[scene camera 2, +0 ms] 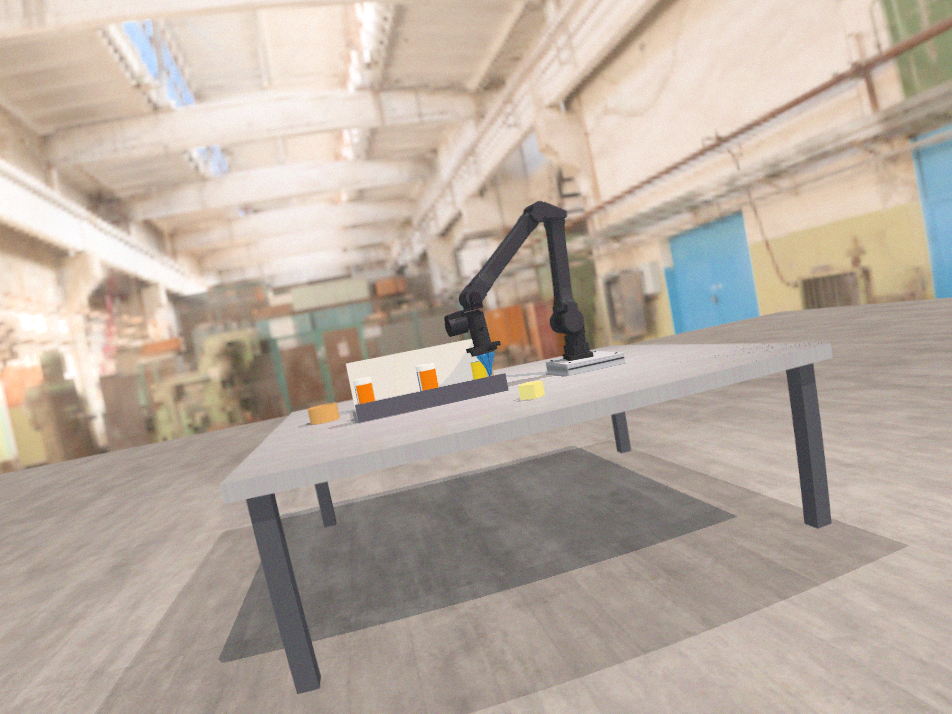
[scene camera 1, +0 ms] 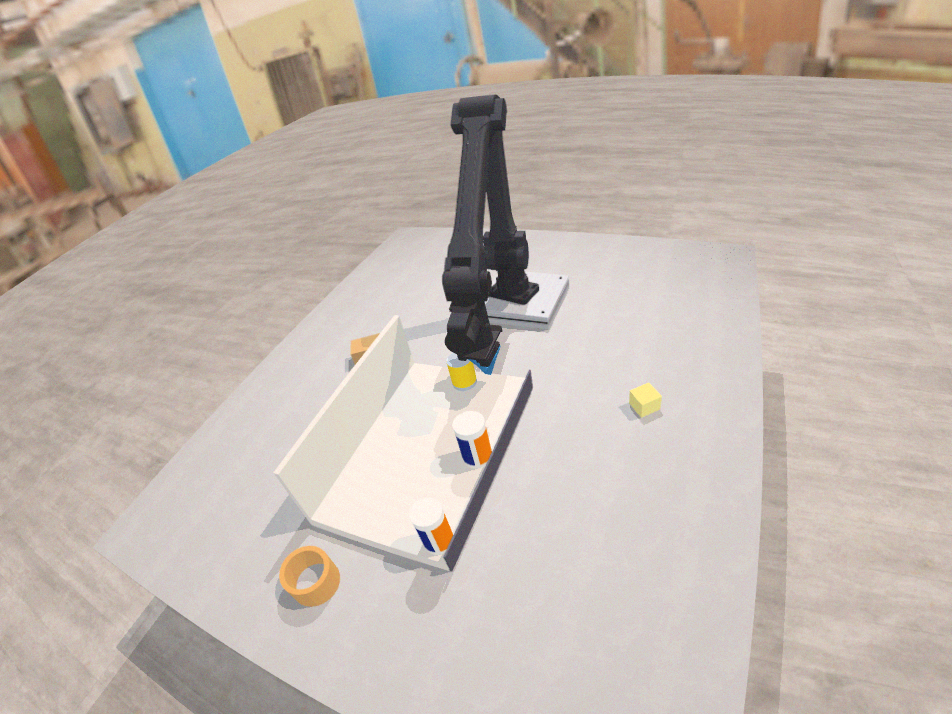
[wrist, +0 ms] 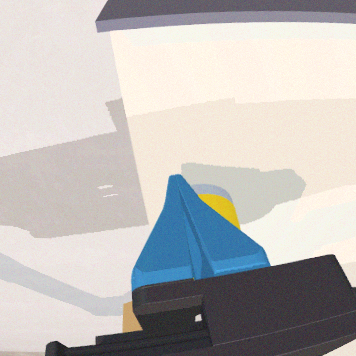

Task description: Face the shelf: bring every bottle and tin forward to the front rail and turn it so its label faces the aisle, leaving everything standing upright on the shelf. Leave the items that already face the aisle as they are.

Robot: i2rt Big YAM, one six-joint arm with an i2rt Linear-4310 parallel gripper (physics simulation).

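Frame: origin at the arm's base, x ahead, y left, z up, level; centimetres.
Where they show: gripper, between the fingertips: (scene camera 2: 490, 375) (scene camera 1: 488, 373) (wrist: 174, 181); arm's base, origin of its link: (scene camera 2: 578, 357) (scene camera 1: 513, 292).
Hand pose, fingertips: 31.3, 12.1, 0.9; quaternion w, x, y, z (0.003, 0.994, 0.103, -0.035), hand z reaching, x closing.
Observation:
Things, the pixels of their top centre, and the offset from my fingertips, as dx, dy, dz. "spot": a spot on its surface instead.
- tin, centre of its top: (wrist: 211, 294) (scene camera 1: 458, 359) (scene camera 2: 478, 361) +2.8, -5.0, +4.9
- white-capped bottle, centre of its top: (scene camera 1: 468, 422) (scene camera 2: 424, 364) +19.3, +9.7, +7.8
- front rail, centre of its top: (scene camera 1: 493, 450) (scene camera 2: 432, 388) +18.3, +13.1, +0.5
- such bottle, centre of its top: (scene camera 1: 425, 511) (scene camera 2: 362, 378) +38.0, +14.2, +7.5
- yellow cube, centre of its top: (scene camera 1: 645, 393) (scene camera 2: 530, 383) -8.6, +33.1, -1.0
- orange ring, centre of its top: (scene camera 1: 304, 569) (scene camera 2: 322, 406) +55.9, -2.0, +0.2
- orange-brown block, centre of its top: (wrist: 155, 335) (scene camera 1: 367, 343) +2.7, -35.8, +0.2
- tall back panel, a spot on its surface: (scene camera 1: 346, 418) (scene camera 2: 405, 369) spot: +28.1, -14.9, +6.1
My gripper (scene camera 1: 489, 370) (scene camera 2: 489, 375) (wrist: 174, 181) is shut and empty, its blue fingertips together beside the yellow tin, on the robot-base side. The tin (scene camera 1: 462, 374) (scene camera 2: 478, 370) (wrist: 222, 209) stands upright at the shelf's near-base end, set back from the rail; in the wrist view the fingers hide most of it. A white-capped bottle (scene camera 1: 472, 439) (scene camera 2: 427, 378) stands upright close to the front rail (scene camera 1: 492, 472) (scene camera 2: 430, 398) (wrist: 225, 18), orange label side towards the aisle. Another such bottle (scene camera 1: 432, 526) (scene camera 2: 364, 391) stands likewise at the far end of the shelf (scene camera 1: 369, 468).
A yellow cube (scene camera 1: 645, 399) (scene camera 2: 531, 390) lies on the table on the aisle side. An orange ring (scene camera 1: 309, 576) (scene camera 2: 323, 413) lies beyond the shelf's far end. An orange-brown block (scene camera 1: 362, 347) (wrist: 131, 317) lies behind the tall back panel (scene camera 1: 346, 418) (scene camera 2: 399, 368).

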